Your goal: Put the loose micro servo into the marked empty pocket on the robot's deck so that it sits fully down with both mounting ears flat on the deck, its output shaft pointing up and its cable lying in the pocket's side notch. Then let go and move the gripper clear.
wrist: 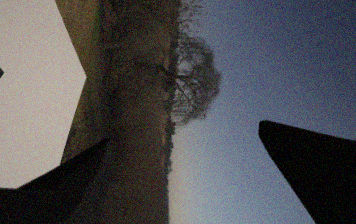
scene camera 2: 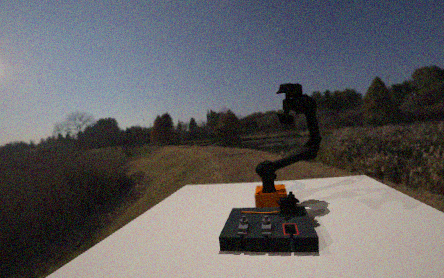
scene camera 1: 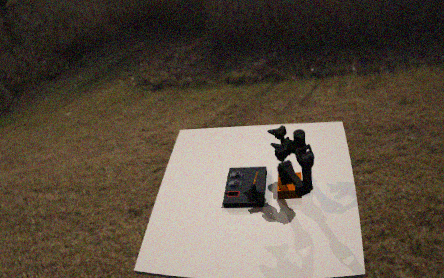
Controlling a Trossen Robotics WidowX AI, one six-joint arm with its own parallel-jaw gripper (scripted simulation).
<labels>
same spot on dark deck: [scene camera 1: 245,200] = [scene camera 2: 304,217]
</labels>
